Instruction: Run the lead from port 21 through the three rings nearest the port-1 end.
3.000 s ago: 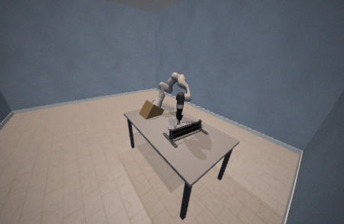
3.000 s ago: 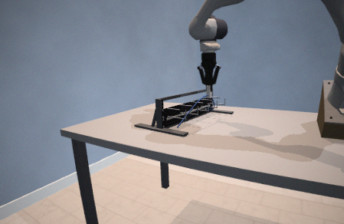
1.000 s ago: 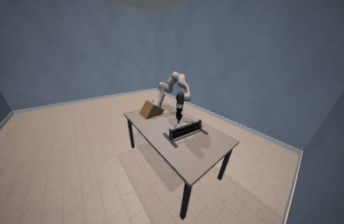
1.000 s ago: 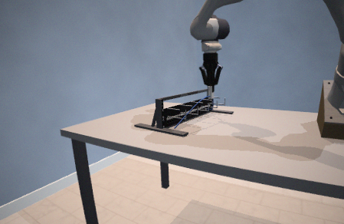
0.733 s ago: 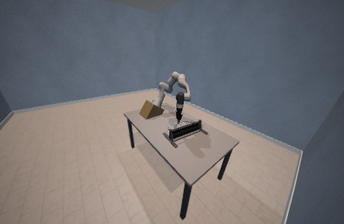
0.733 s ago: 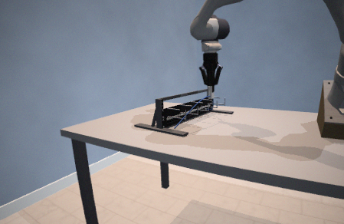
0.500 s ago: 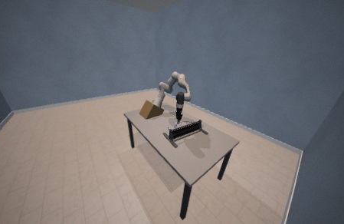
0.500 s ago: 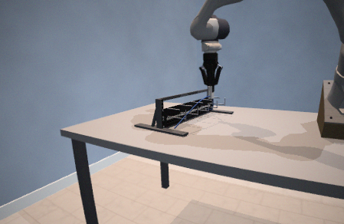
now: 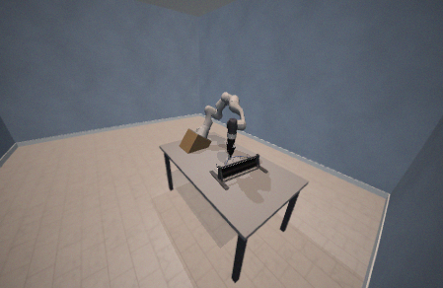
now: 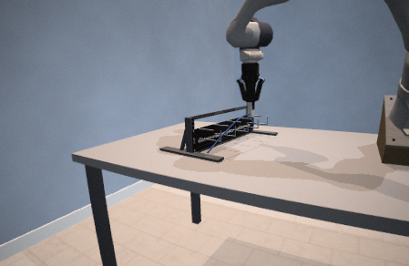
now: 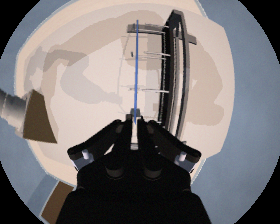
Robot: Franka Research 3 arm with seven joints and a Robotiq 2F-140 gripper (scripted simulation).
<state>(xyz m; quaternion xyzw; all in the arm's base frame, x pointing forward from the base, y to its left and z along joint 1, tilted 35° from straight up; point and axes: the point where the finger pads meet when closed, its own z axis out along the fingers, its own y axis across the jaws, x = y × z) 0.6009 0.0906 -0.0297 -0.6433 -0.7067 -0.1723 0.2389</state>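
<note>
Right now my hand is 10 cm short of the black rack, 8 cm above it and 6 cm to the right of it.
</note>
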